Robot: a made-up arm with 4 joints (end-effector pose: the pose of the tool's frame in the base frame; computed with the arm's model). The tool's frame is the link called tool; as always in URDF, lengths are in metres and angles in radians. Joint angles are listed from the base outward.
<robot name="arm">
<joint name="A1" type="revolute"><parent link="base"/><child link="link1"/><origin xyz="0.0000 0.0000 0.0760"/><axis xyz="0 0 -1"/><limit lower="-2.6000" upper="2.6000" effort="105" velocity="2.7"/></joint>
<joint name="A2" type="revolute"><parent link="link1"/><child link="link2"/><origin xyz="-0.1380 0.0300 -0.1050"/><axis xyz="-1 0 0"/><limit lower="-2.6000" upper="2.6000" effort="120" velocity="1.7"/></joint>
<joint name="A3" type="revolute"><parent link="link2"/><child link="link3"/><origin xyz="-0.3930 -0.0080 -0.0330"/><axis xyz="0 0 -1"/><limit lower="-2.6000" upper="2.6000" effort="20" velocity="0.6"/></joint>
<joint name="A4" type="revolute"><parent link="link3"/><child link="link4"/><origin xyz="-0.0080 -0.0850 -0.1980"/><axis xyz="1 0 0"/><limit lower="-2.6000" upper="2.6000" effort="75" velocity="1.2"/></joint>
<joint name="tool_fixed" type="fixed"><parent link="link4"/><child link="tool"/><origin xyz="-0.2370 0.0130 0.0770"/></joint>
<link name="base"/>
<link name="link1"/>
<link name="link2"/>
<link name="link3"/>
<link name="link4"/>
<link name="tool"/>
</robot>
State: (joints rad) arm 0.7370 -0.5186 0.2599 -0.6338
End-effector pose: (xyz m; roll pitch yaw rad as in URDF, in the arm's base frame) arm -0.4793 0.6254 -0.1690 -0.1298 0.1277 -0.9640
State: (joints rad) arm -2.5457 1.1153 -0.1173 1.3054
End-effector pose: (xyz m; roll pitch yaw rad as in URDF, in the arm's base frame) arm 0.7561 -0.2321 0.0558 0.1928 0.1053 2.5975
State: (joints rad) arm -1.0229 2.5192 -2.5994 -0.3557
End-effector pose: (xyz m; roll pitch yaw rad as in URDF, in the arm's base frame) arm -0.1651 -0.2476 0.1591 2.2348 0.3056 -1.6635
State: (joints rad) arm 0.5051 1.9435 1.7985 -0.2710
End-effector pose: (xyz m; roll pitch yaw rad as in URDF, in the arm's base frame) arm -0.5609 0.0730 -0.1964 2.3470 -1.1368 1.6324
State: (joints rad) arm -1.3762 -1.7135 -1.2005 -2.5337
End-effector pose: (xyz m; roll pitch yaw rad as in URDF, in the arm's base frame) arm -0.4685 -0.4901 -0.2386 -0.5850 -1.1751 1.0250
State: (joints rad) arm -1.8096 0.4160 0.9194 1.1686
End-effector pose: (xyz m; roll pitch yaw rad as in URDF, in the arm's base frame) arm 0.1493 -0.7864 -0.2403 0.9069 -0.3272 0.9336
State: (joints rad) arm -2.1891 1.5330 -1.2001 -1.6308
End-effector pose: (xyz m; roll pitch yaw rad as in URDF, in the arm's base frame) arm 0.5398 -0.3664 0.2010 -3.0976 1.1983 2.2860
